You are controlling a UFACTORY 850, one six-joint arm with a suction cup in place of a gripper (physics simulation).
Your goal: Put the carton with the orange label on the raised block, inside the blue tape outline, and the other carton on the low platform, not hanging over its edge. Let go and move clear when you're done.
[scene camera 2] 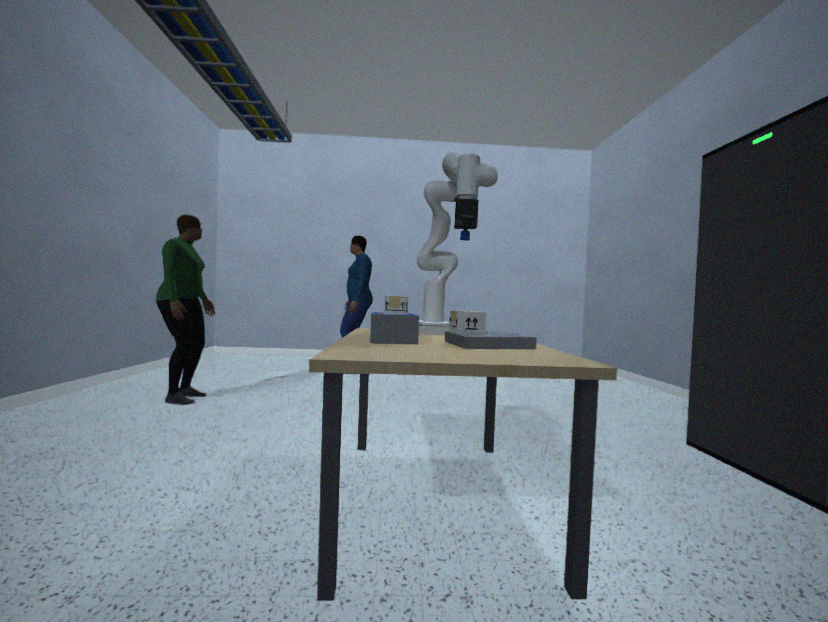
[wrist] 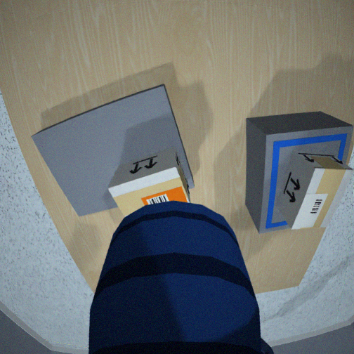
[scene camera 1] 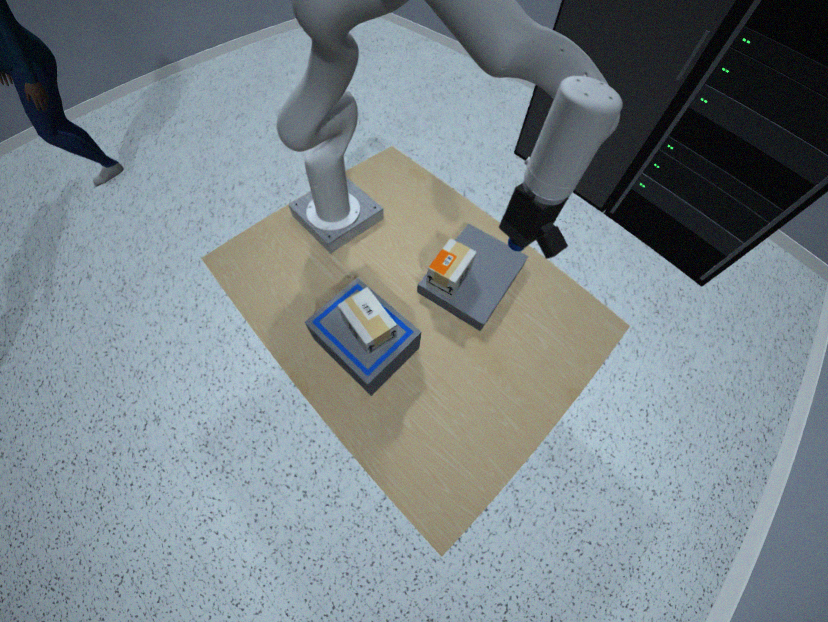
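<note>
The orange-label carton [scene camera 1: 451, 266] [scene camera 2: 471, 322] [wrist: 149, 183] stands upright on the low platform [scene camera 1: 493, 271] [scene camera 2: 498, 342] [wrist: 95, 142], near one corner. The other carton [scene camera 1: 366, 318] [scene camera 2: 395, 303] [wrist: 312, 200], white and tan, stands on the raised block [scene camera 1: 396, 365] [scene camera 2: 394, 330] [wrist: 255, 175]. It is within or close to the blue tape outline [scene camera 1: 340, 348] [wrist: 273, 185]; its body hides part of the tape. My suction gripper [scene camera 1: 515, 245] [scene camera 2: 465, 235] [wrist: 175, 212] is open, with no carton on it, high above the table and apart from both cartons. In the wrist view it hides part of the orange-label carton.
The wooden table [scene camera 1: 481, 415] [scene camera 2: 461, 367] [wrist: 205, 60] carries both supports and the arm's base [scene camera 1: 332, 230]. A dark server rack [scene camera 1: 652, 194] stands beyond the table. Two people [scene camera 2: 182, 281] [scene camera 2: 359, 281] stand on the floor away from the table.
</note>
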